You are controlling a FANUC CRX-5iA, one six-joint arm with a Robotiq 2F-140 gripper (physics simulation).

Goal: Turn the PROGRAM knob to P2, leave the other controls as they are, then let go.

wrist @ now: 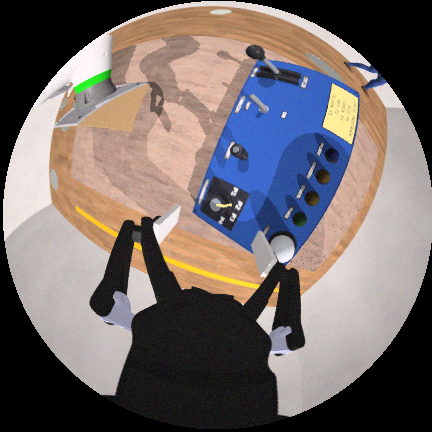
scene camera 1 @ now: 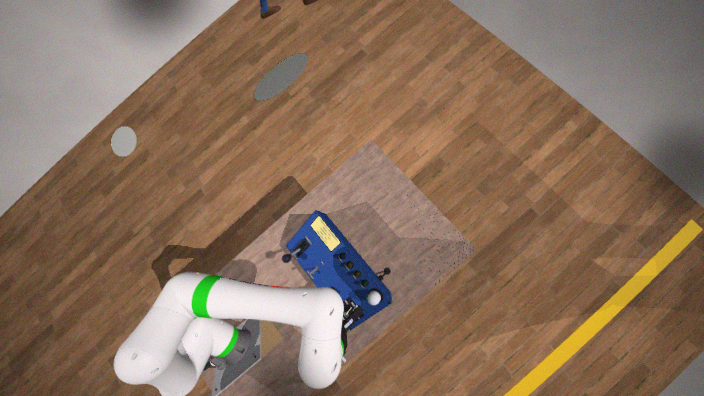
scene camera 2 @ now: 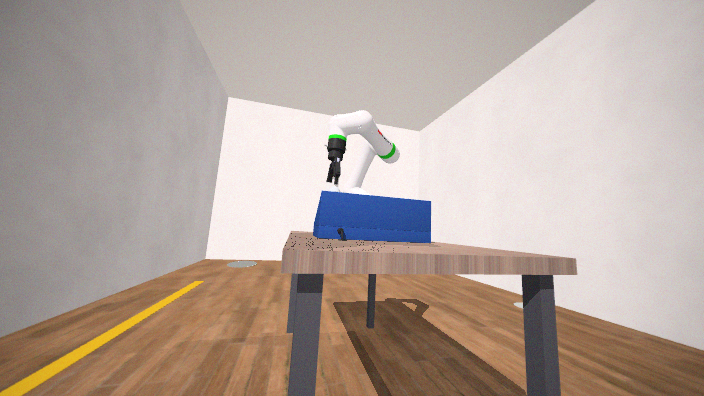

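The blue console (scene camera 1: 327, 272) (scene camera 2: 372, 215) (wrist: 300, 110) stands on the table. In the wrist view the PROGRAM knob (wrist: 215, 204), grey with a yellow pointer, sits on a black dial plate (wrist: 217, 186) marked P1 to P4. The pointer points at P2. My gripper (scene camera 2: 333, 182) (wrist: 217, 226) is open with nothing between its pads. It is above the console's knob end, apart from the knob. In the wrist view one pad is left of the dial and the other appears over the white dome's edge. The knob is hard to make out in scene camera 1 and hidden in scene camera 2.
A white dome button (scene camera 1: 374, 298) (wrist: 283, 248) is near the right pad. A black MODE knob (wrist: 237, 150), a grey toggle (wrist: 259, 103), a black-balled lever (scene camera 1: 286, 258) (wrist: 255, 52), several dark lamps and a yellow note (scene camera 1: 325, 233) (wrist: 341, 112) are on the console.
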